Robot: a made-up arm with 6 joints.
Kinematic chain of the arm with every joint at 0, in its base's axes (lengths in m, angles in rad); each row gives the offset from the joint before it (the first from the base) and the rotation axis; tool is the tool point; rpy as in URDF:
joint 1: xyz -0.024 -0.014 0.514 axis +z
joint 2: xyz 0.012 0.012 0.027 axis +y
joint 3: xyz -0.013 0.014 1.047 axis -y
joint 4: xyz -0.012 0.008 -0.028 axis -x
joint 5: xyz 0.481 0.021 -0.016 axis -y
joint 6: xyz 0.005 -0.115 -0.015 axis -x
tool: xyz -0.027 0.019 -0.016 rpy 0 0 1.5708
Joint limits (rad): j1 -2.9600..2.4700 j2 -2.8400..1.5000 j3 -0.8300..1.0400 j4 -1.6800..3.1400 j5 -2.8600..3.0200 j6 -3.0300..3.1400
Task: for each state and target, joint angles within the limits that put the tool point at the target. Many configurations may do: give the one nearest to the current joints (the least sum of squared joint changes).
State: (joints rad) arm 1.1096 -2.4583 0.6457 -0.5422 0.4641 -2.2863
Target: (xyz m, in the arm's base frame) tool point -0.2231 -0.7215 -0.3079
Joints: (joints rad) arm 1.2487 -2.8223 0.1956 -0.5889 0.4772 -2.3004
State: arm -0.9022 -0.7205 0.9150 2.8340 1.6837 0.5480
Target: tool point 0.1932 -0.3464 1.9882
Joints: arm -1.2547 0.0655 0.9051 2.7867 1.6929 0.5427
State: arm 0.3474 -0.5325 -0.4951 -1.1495 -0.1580 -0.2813
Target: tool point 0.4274 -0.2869 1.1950
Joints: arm -0.5950 0.2451 -0.4448 -1.0108 -0.1760 -0.3075
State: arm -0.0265 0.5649 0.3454 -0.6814 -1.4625 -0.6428
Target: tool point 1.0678 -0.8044 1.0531
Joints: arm -0.6071 1.0107 1.0268 -0.6040 -1.5580 -0.7335
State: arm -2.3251 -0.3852 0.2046 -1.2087 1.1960 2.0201
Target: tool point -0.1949 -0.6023 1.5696
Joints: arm -1.9295 0.0989 0.3747 -1.2971 1.2069 1.9967
